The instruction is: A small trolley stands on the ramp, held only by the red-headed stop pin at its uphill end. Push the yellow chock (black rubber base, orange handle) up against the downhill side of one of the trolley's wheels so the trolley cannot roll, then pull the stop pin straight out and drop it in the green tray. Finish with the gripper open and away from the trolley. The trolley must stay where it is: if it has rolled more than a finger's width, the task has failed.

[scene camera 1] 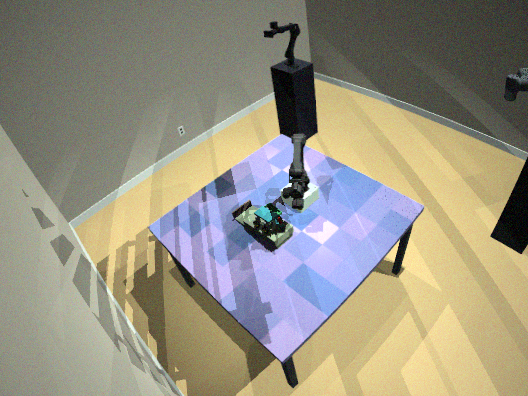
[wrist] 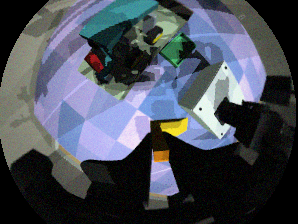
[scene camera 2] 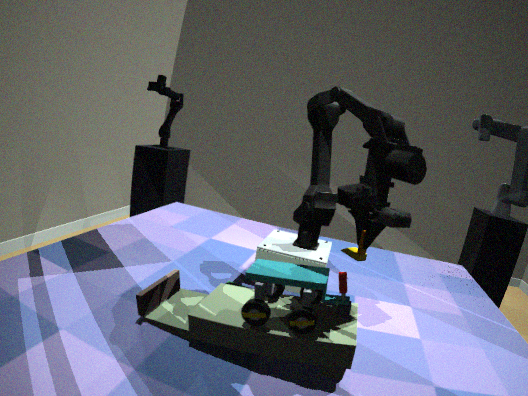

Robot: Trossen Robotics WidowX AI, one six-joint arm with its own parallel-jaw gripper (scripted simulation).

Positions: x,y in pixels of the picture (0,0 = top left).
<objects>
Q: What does the gripper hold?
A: A yellow chock.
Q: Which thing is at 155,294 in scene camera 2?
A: A brown end board.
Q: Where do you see a trolley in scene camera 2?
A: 271,276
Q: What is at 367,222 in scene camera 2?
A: The gripper.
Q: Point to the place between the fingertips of the gripper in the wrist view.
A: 156,134
</objects>
